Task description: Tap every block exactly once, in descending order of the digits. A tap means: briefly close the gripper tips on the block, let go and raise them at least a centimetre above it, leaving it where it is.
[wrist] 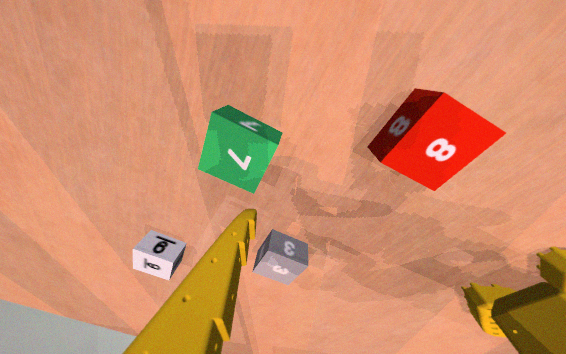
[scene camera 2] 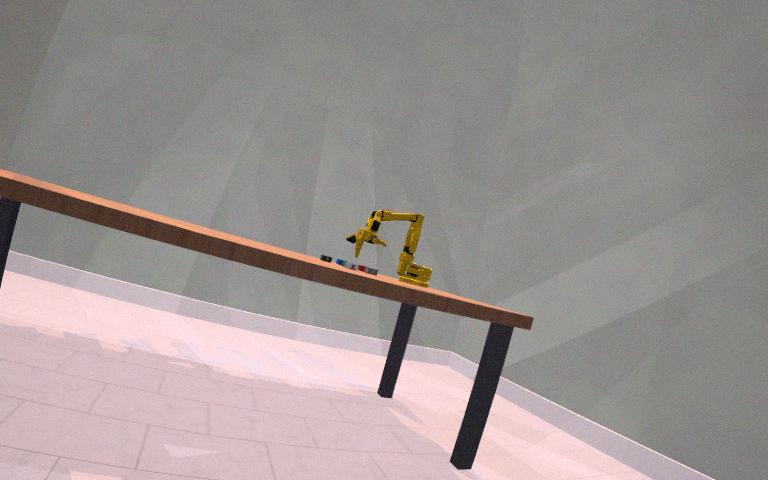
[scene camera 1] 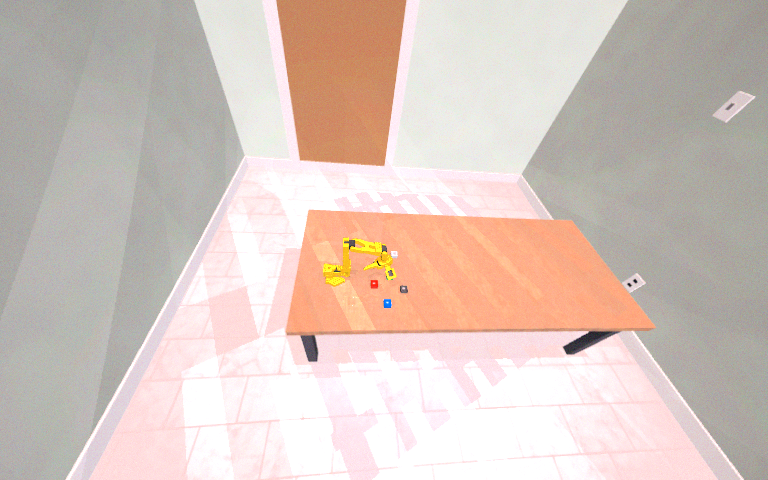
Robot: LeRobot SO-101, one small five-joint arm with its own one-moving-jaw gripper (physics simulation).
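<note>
My gripper is wide open and empty, its jaws above the table among the blocks. In the wrist view, the red block shows an 8 at the upper right. The green block shows a 7 just beyond the left jaw's tip; the gripper mostly hides it in scene view 1. The grey block shows a 3, right of that jaw. The white block shows an underlined 6. A blue block and a black block show unreadable digits.
The blocks stand on the wooden table. The yellow arm's base stands left of them in scene view 1. The table's near edge lies beyond the blue block.
</note>
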